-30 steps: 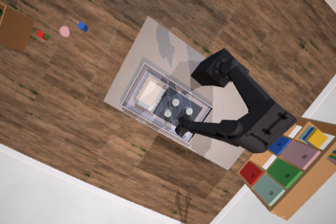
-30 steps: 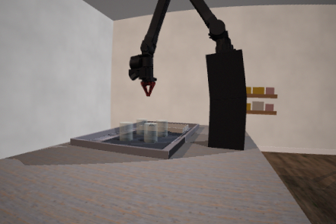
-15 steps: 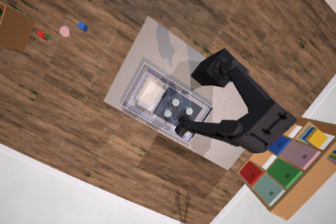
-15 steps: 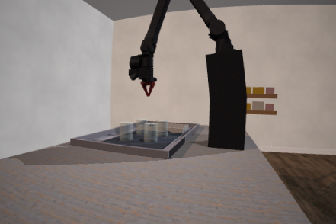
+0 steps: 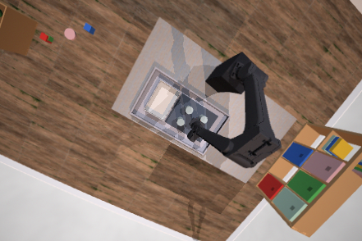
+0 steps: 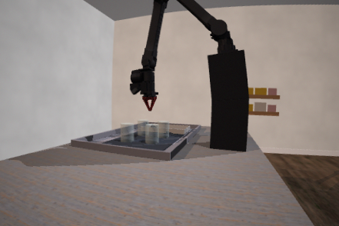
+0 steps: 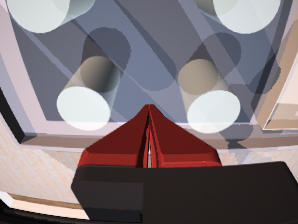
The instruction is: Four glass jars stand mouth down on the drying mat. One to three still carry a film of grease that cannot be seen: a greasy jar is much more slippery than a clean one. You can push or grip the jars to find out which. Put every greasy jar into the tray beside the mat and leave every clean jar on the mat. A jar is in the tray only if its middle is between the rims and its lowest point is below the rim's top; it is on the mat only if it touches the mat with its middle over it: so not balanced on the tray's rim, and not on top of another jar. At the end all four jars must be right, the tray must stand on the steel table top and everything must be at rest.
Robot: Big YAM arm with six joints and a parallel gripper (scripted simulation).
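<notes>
Right now my hand is 1 cm short of the dark drying mat and 16 cm above it. Also, from my hand: pale tray 4 cm behind, 32 cm to the right, 15 cm below.
</notes>
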